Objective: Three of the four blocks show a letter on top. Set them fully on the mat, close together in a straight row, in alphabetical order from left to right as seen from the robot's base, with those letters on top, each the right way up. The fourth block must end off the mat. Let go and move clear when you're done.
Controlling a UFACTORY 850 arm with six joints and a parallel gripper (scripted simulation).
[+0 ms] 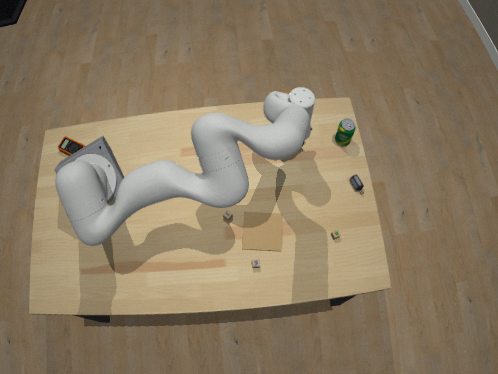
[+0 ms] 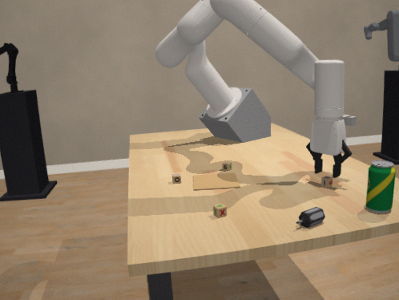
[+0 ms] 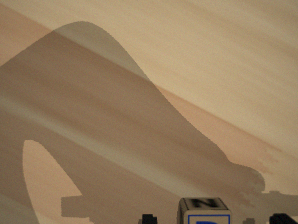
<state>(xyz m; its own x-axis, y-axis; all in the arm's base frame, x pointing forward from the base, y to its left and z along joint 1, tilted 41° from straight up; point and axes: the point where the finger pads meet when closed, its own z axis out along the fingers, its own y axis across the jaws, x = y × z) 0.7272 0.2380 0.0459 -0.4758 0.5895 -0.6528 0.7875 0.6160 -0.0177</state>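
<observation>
The tan mat lies 32 cm to the right of my hand, 13 cm behind it and 5 cm below it. The rest, counted from my hand: green can 21 cm ahead, 5 cm to the left, 1 cm above; then orange meter 93 cm behind, 6 cm to the left, 4 cm below.
</observation>
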